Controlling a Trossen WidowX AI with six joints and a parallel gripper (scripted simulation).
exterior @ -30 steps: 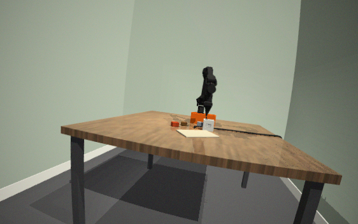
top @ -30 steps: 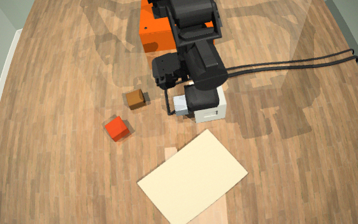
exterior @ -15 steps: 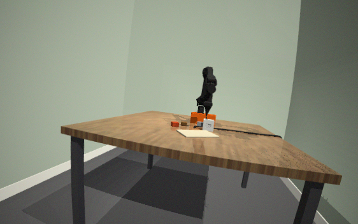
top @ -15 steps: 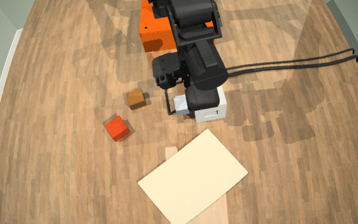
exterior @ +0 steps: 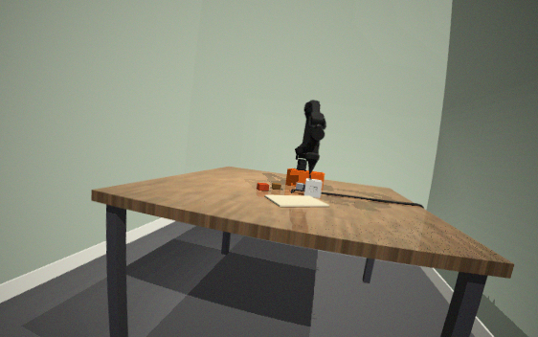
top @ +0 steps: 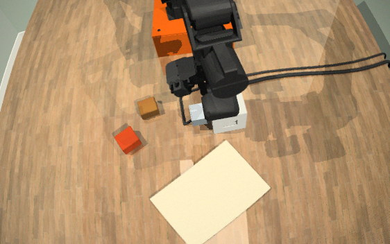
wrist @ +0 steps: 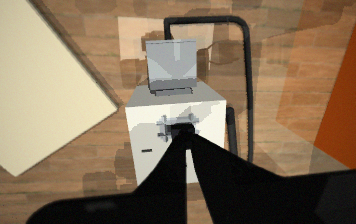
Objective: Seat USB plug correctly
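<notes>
Now: the USB socket 10 mm to the left of my gripper tip and 40 mm below it. The rest, counted from my gripper tip: brown block: 70 mm behind, 150 mm to the right, 90 mm below; cream sheet: 180 mm ahead, 60 mm to the right, 100 mm below; dark USB plug: 10 mm below.
</notes>
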